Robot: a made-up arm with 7 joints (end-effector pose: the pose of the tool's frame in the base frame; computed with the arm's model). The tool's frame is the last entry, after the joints. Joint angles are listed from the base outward.
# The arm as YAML. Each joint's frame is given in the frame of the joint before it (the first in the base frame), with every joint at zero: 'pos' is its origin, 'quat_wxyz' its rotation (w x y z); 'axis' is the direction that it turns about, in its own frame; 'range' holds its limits. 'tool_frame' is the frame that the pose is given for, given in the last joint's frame.
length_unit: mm
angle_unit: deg
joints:
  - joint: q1
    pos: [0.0, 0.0, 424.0]
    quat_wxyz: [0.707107, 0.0, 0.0, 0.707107]
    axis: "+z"
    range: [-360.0, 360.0]
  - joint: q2
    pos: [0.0, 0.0, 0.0]
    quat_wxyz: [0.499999, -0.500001, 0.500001, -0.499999]
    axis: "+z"
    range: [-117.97, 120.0]
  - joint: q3
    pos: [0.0, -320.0, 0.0]
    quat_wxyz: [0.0, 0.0, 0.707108, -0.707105]
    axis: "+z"
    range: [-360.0, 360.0]
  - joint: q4
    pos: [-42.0, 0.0, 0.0]
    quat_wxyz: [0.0, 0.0, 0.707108, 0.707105]
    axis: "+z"
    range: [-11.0, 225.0]
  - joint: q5
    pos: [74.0, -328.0, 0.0]
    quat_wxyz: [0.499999, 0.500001, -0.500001, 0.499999]
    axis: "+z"
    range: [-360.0, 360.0]
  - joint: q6
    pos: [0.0, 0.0, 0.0]
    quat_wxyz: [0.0, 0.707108, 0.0, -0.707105]
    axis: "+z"
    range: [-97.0, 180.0]
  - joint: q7
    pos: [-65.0, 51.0, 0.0]
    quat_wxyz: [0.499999, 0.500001, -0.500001, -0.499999]
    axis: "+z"
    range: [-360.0, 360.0]
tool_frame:
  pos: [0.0, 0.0, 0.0]
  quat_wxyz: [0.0, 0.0, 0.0, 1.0]
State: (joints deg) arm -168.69 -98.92 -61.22 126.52 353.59 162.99 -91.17
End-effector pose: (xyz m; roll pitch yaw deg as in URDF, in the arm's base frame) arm 0.4493 0.3293 0.4665 115.16 -63.90 -70.54
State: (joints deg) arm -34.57 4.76 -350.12 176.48 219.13 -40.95 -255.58
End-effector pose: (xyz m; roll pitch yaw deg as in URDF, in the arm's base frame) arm 0.1139 -0.0064 1.0819 44.86 -16.18 114.39
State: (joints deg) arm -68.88 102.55 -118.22 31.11 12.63 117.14 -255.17
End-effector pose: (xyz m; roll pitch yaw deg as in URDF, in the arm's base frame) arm -0.1699 -0.1098 0.5031 -149.35 -45.16 -4.60
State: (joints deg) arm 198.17 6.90 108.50 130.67 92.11 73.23 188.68
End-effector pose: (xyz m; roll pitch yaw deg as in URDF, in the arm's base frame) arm 0.1394 -0.2305 1.0712 67.77 29.37 104.01
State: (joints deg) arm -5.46 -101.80 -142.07 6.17 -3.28 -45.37 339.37
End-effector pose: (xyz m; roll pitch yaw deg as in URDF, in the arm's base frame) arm 0.0216 -0.1499 0.2464 -118.83 20.38 -141.39
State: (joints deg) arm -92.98 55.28 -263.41 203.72 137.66 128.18 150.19
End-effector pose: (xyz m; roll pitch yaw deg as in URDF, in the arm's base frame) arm -0.2415 -0.4356 0.7716 -92.87 5.39 16.79
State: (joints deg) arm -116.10 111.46 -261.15 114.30 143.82 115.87 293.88
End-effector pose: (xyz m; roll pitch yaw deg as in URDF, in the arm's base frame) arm 0.0031 -0.6499 0.2952 65.60 59.08 -99.35
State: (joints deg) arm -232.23 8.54 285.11 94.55 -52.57 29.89 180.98
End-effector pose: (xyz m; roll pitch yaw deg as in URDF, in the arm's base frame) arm 0.2219 0.4095 0.8341 -103.54 27.20 -69.32
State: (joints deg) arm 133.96 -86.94 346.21 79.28 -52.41 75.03 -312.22
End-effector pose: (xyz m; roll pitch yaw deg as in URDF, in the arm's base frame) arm 0.2879 -0.0934 0.8542 -96.08 -44.32 -3.05
